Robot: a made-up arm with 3 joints. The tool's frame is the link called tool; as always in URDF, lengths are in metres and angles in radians.
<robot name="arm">
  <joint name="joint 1" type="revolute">
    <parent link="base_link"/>
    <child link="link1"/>
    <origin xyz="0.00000 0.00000 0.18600"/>
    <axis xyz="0 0 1"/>
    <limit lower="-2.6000" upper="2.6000"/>
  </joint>
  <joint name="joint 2" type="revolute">
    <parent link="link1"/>
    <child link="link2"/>
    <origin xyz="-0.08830 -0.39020 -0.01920"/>
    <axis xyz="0 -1 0"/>
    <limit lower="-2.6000" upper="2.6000"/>
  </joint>
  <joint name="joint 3" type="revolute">
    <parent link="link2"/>
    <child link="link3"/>
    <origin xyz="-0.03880 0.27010 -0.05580"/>
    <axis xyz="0 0 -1"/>
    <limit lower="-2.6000" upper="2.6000"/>
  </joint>
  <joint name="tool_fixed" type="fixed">
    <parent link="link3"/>
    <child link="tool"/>
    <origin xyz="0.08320 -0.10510 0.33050"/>
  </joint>
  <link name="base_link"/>
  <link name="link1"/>
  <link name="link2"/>
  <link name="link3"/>
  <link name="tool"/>
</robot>
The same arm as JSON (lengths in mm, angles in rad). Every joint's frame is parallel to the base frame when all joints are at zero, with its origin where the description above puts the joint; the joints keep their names.
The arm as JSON. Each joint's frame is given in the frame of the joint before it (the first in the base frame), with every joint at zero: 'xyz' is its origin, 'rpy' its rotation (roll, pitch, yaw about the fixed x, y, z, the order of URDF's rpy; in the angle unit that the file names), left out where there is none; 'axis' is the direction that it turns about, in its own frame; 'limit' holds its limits. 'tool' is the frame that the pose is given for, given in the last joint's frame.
{"units": {"length": "mm", "angle": "rad"}, "joints": [
  {"name": "joint 1", "type": "revolute", "origin": {"xyz": [0.0, 0.0, 186.0]}, "axis": [0.0, 0.0, 1.0], "limit": {"lower": -2.6, "upper": 2.6}},
  {"name": "joint 2", "type": "revolute", "origin": {"xyz": [-88.3, -390.2, -19.2]}, "axis": [0.0, -1.0, 0.0], "limit": {"lower": -2.6, "upper": 2.6}},
  {"name": "joint 3", "type": "revolute", "origin": {"xyz": [-38.8, 270.1, -55.8]}, "axis": [0.0, 0.0, -1.0], "limit": {"lower": -2.6, "upper": 2.6}}
], "tool": {"origin": {"xyz": [83.2, -105.1, 330.5]}}}

